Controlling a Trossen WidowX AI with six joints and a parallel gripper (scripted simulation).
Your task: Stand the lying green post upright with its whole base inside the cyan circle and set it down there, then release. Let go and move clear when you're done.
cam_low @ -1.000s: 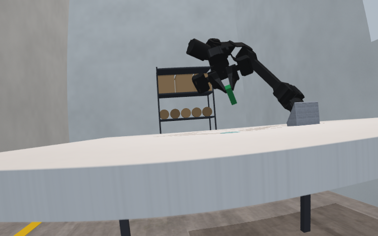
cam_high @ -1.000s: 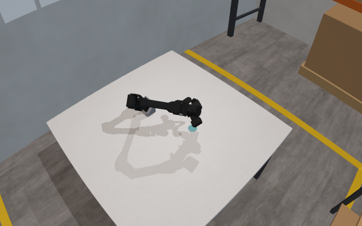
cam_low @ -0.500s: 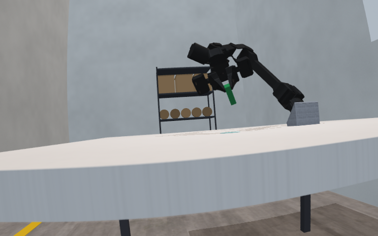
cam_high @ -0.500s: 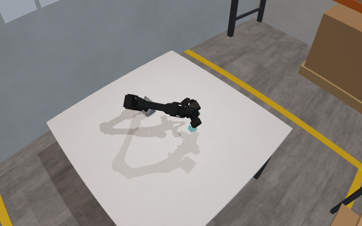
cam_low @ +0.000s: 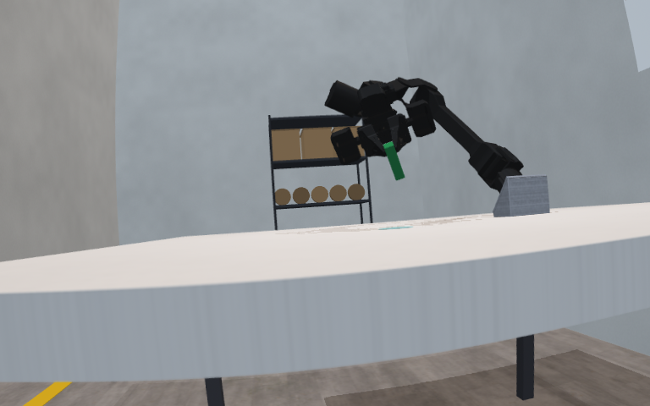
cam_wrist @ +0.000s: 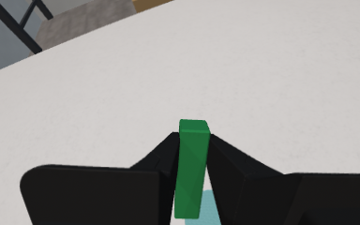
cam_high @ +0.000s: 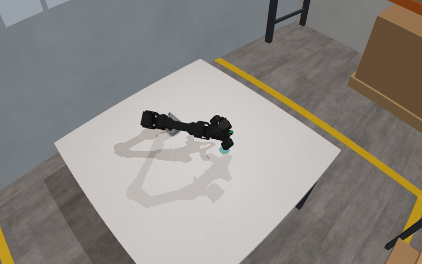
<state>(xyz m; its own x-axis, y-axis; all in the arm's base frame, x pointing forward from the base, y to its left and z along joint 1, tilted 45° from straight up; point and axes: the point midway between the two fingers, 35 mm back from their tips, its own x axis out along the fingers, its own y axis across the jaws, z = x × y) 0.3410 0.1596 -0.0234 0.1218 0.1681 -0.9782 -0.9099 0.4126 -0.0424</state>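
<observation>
Now: the cyan circle 10 mm to the right of my hand and 150 mm below it. The rest, counted from my hand: green post: 10 mm to the left, 30 mm below.
</observation>
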